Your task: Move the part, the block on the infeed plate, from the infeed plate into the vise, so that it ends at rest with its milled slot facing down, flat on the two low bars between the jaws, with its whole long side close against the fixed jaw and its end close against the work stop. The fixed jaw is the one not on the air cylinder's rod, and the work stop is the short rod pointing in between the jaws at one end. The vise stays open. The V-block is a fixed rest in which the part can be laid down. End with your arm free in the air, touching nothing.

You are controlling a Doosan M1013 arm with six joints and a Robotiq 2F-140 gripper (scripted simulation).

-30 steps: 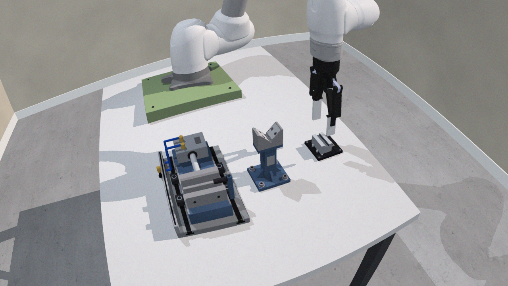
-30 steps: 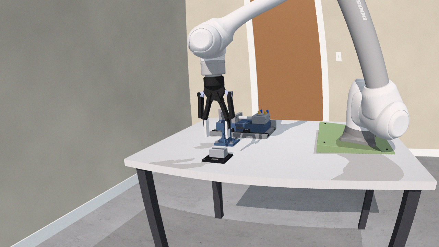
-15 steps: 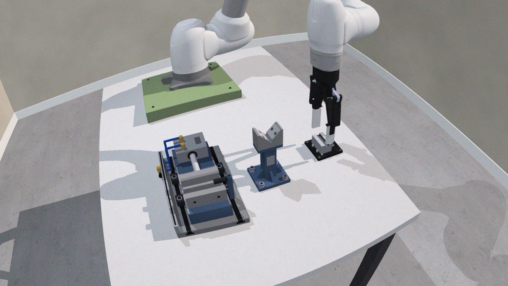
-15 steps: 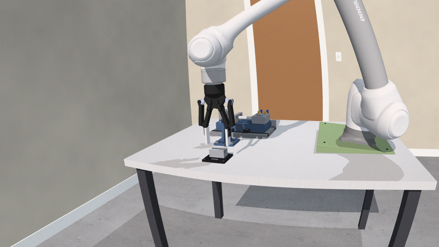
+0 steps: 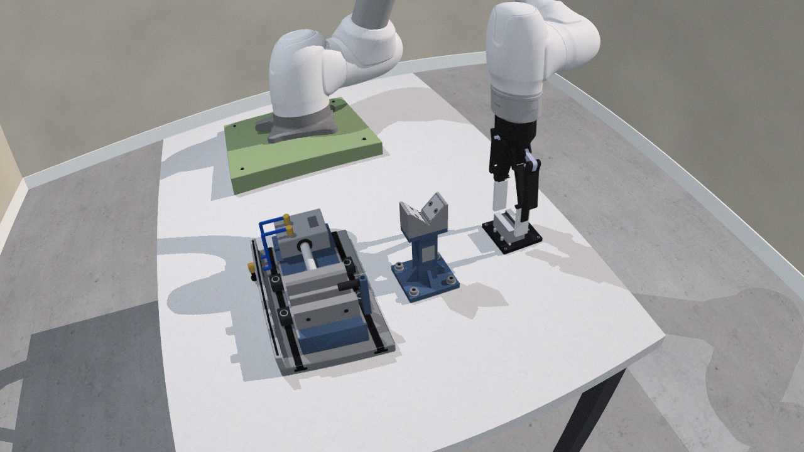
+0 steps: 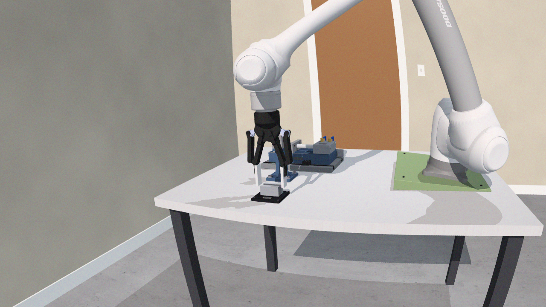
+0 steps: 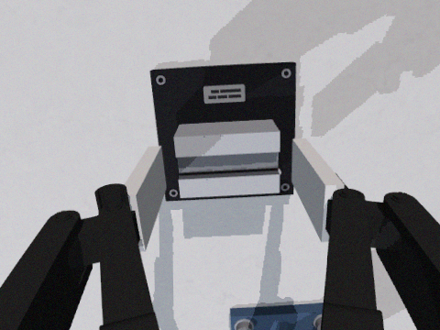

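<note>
Now: hand 30 mm above the part. The rest, counted from my hand: blue work stop post: 160 mm ahead, 290 mm to the right; blue v-block stand: 80 mm ahead, 180 mm to the right; black infeed plate: 10 mm to the left, 60 mm below.
</note>
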